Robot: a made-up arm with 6 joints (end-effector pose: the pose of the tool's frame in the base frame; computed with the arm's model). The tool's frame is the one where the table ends.
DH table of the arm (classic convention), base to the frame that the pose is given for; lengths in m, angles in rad. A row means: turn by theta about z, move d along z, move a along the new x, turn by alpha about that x. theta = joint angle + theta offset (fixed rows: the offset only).
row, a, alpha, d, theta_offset
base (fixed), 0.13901, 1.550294, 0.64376, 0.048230
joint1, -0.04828, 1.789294, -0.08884, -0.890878
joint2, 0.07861, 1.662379, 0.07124, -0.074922
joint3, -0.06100, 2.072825, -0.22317, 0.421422
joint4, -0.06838, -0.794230, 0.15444, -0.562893
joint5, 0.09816, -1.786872, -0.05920, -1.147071
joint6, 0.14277, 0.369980, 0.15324, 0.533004
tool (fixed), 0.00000, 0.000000, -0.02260, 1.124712
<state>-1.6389 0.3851 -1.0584 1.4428 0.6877 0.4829</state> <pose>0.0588 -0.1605 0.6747 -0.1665 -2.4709 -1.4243</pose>
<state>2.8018 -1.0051 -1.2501 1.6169 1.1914 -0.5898</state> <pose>0.1623 0.0845 0.6859 1.1100 1.8821 1.0600</pose>
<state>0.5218 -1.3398 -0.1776 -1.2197 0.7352 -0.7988</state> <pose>0.4494 0.0151 0.3997 -1.8186 1.9832 0.8980</pose>
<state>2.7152 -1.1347 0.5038 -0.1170 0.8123 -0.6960</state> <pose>0.2169 0.1295 1.0197 -2.0922 0.4644 -0.7743</pose>
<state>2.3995 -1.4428 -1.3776 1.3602 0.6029 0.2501</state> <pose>0.0705 0.2122 0.8422 -2.1771 -1.9349 0.2906</pose>
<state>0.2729 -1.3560 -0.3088 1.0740 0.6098 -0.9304</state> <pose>0.3427 0.2818 0.5806 -0.9177 -0.5654 1.6930</pose>
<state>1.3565 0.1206 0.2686 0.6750 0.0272 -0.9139</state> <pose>0.3982 -0.3182 0.5876 -1.1182 1.0682 0.0959</pose>
